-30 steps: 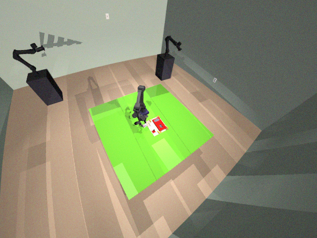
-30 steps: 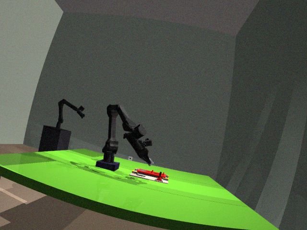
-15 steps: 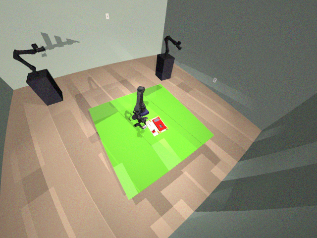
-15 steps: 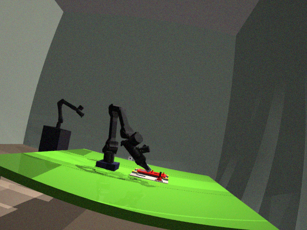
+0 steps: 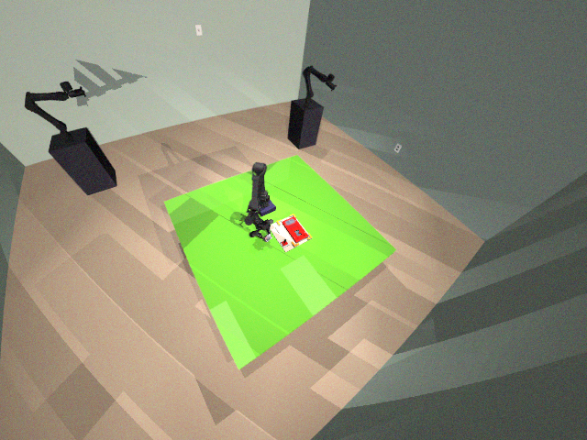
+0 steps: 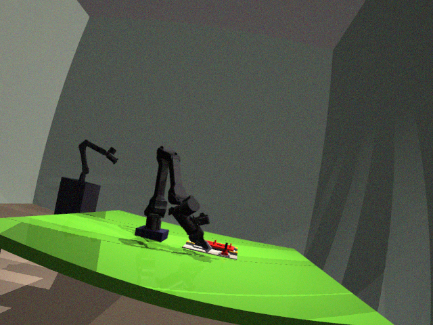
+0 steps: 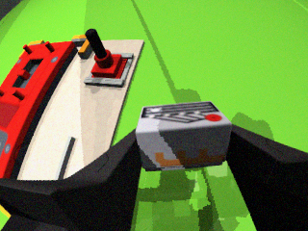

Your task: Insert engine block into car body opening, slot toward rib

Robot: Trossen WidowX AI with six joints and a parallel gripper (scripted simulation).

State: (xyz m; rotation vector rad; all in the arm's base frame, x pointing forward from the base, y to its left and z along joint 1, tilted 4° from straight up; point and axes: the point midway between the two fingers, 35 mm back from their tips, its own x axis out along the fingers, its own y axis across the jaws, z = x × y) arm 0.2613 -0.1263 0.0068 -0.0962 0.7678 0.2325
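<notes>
Right now the black peg is 90 mm to the left of my gripper tip and 70 mm ahead of it. From my gripper tip the other things lie so: engine block: right at my gripper tip; beige base plate: 190 mm to the left, 30 mm below, 20 mm ahead.
</notes>
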